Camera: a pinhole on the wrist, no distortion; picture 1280 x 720 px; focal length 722.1 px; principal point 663.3 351.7 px. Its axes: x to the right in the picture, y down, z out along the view. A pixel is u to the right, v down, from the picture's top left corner.
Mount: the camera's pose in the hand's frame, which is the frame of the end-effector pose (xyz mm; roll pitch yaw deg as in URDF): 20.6 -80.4 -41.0 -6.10 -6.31 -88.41
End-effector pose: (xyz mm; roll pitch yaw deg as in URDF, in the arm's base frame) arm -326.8 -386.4 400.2 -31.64 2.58 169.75
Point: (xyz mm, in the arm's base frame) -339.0 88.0 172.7
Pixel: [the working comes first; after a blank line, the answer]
In the camera's frame: 156.2 123.8 -401.3

behind the camera
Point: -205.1 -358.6 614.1
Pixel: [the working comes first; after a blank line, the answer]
In the camera's frame: 87.4 -165.6 167.7

outside the picture
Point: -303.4 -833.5 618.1
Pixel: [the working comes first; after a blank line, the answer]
In the camera's frame: -291.6 -174.4 470.1

215.5 83.9
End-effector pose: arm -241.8 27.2 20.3 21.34 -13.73 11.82
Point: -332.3 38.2 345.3
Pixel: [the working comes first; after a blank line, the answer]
In the camera's frame: -191.6 -59.8 362.5

281.7 232.6
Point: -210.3 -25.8 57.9
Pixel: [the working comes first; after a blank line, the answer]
In the camera's frame: -27.1 -1.4 95.8

459.1 341.0
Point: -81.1 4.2 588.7
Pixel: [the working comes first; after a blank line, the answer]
In the camera's frame: -148.3 207.3 586.8

480.7 606.7
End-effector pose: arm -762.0 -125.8 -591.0 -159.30 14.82 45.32
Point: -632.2 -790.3 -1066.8
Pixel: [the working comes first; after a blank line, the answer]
In the camera's frame: -763.0 -291.7 422.7

outside the picture
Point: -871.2 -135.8 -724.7
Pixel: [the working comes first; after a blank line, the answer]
In the camera's frame: -46.3 -87.9 205.1

500.3 42.3
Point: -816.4 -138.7 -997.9
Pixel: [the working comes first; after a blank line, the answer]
In the camera's frame: -146.4 -5.0 451.6

429.2 343.8
